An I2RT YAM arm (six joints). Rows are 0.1 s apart.
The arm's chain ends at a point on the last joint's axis. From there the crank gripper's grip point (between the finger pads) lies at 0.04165 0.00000 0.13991 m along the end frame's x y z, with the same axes.
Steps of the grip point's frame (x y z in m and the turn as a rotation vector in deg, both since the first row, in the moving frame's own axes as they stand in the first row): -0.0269 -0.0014 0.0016 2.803 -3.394 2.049; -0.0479 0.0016 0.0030 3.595 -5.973 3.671; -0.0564 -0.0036 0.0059 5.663 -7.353 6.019; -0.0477 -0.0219 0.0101 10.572 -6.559 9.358; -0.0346 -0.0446 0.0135 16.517 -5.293 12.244
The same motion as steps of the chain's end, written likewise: -0.0186 0.0042 -0.0005 2.803 -3.394 2.049; -0.0333 0.0083 -0.0004 3.595 -5.973 3.671; -0.0387 0.0070 0.0022 5.663 -7.353 6.019; -0.0332 -0.0014 0.0080 10.572 -6.559 9.358; -0.0251 -0.0120 0.0148 16.517 -5.293 12.244
